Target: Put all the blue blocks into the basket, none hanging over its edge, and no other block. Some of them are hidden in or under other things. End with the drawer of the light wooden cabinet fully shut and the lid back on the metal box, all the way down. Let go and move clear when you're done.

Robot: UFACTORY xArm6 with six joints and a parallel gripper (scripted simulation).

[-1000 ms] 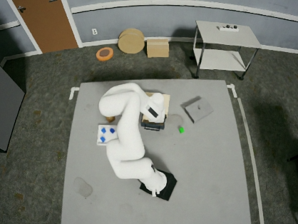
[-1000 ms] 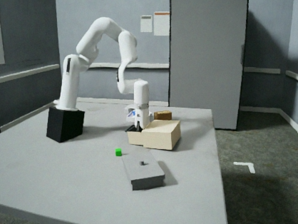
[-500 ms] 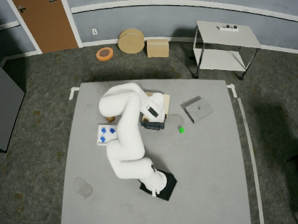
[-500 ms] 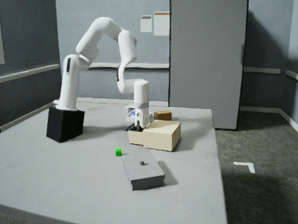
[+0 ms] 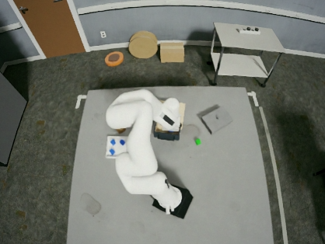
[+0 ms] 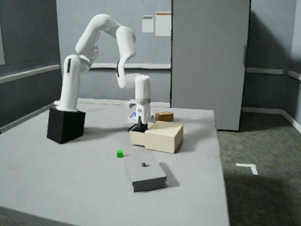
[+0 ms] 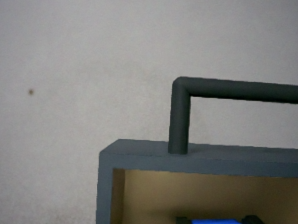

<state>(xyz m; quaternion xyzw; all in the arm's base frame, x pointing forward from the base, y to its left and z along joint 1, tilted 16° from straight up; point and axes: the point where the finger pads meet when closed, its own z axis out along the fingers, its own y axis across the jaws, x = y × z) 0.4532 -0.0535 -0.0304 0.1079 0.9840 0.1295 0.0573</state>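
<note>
The dark-rimmed drawer lies 3 cm below my hand, 2 cm to the left of it and 1 cm ahead of it. Round my hand: lid: 32 cm to the right, 5 cm ahead, 2 cm below; light wooden cabinet: 6 cm ahead, 3 cm below, 1 cm to the left; green block: 16 cm to the right, 9 cm behind, 5 cm below.
</note>
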